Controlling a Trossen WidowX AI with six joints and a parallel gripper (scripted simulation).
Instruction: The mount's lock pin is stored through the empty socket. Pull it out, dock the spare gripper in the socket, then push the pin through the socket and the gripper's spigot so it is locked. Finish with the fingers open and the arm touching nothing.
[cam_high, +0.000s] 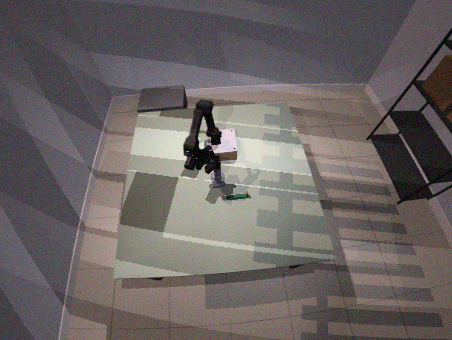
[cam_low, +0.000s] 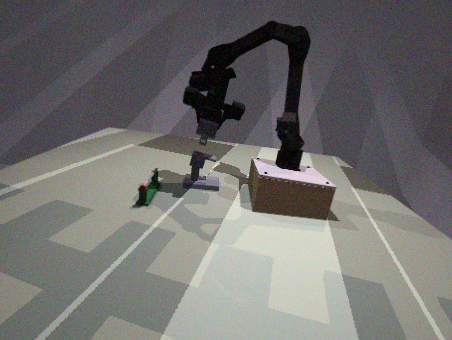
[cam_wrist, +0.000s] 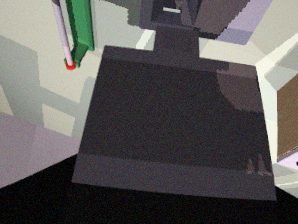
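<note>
The green cradle is 170 mm below my gripper tip, 140 mm ahead of it and 100 mm to the left of it. Round my gripper tip: socket: 140 mm below, 10 mm to the right, 10 mm ahead; then spare gripper: 10 mm to the right, 10 mm below.
</note>
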